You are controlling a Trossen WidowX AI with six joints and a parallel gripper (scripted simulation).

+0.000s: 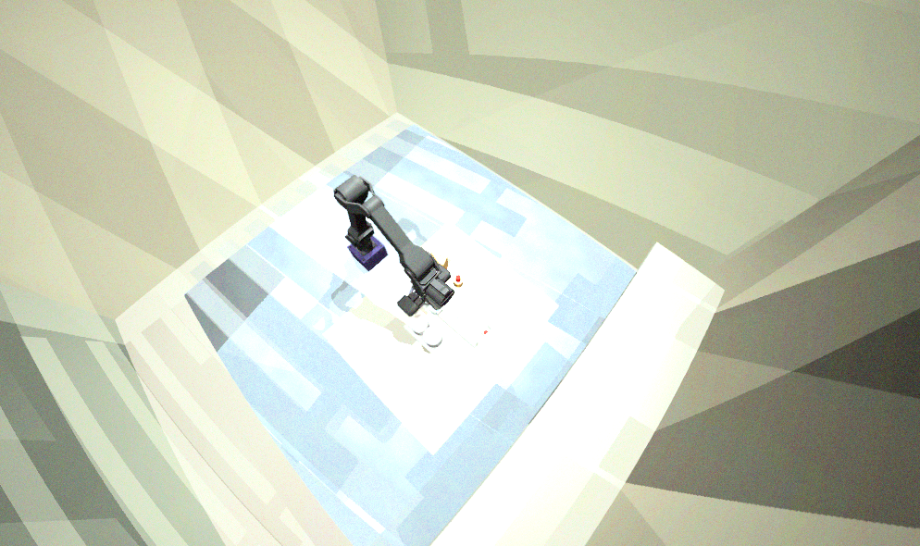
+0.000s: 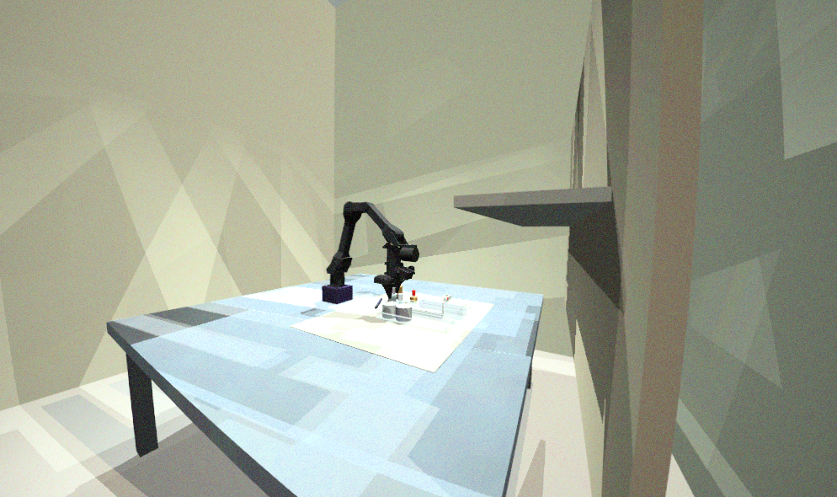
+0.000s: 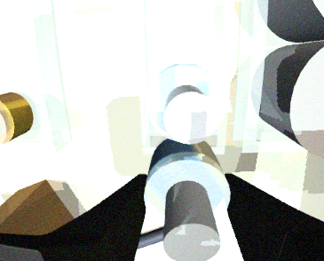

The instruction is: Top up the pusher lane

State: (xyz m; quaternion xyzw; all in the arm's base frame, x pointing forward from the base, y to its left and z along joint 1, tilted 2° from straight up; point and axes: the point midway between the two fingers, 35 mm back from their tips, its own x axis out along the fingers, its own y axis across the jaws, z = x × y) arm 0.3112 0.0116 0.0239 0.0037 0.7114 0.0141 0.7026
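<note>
Right now the white mat is 80 mm ahead of my gripper tip, 10 mm to the right of it and 50 mm below it. Round my gripper tip: pusher lane 180 mm ahead, 30 mm to the left, 30 mm below.
</note>
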